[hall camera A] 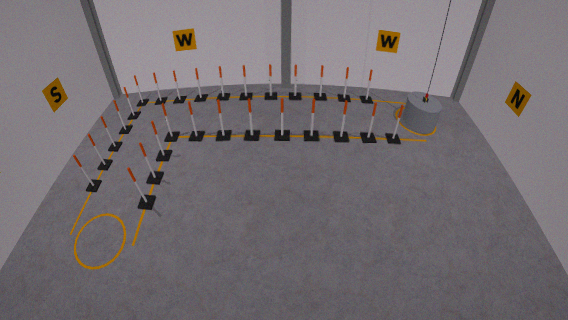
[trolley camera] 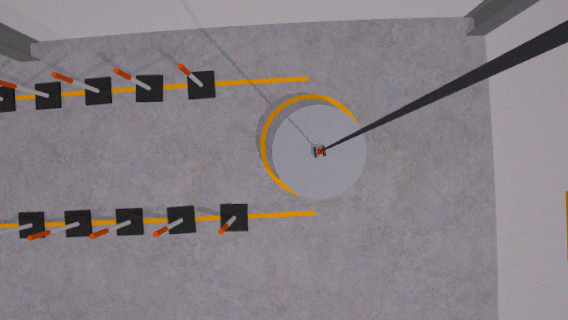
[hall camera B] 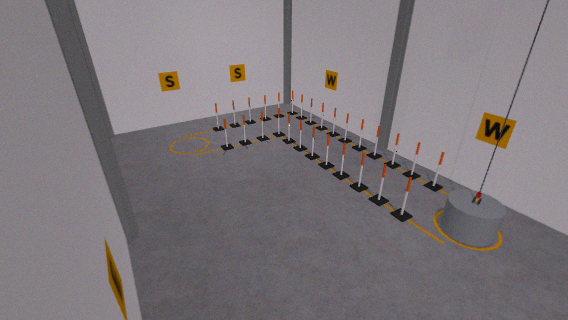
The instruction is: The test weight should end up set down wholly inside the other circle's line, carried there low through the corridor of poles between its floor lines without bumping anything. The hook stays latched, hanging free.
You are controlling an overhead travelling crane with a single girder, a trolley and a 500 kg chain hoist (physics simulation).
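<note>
The grey cylindrical test weight [hall camera A: 422,119] [hall camera B: 472,226] [trolley camera: 300,167] hangs upright and low, with a small gap over the floor, mostly over the starting circle [hall camera B: 480,249] [trolley camera: 263,145]. In the trolley view that circle shows at its left and upper sides, with the weight's shadow beyond it. The hook [hall camera A: 426,98] [hall camera B: 477,198] [trolley camera: 319,151] is at the centre of the weight's top, shut on it; the latch is too small to make out. The other circle [hall camera A: 95,268] [hall camera B: 170,147] lies at the far end of the corridor.
Orange-and-white poles [hall camera A: 282,117] [hall camera B: 343,160] [trolley camera: 201,85] on black bases stand in two rows along the yellow floor lines [hall camera A: 412,140] [hall camera B: 425,231] [trolley camera: 280,215]. The corridor bends once near the S and W walls. The W wall [trolley camera: 250,10] is beyond the outer row.
</note>
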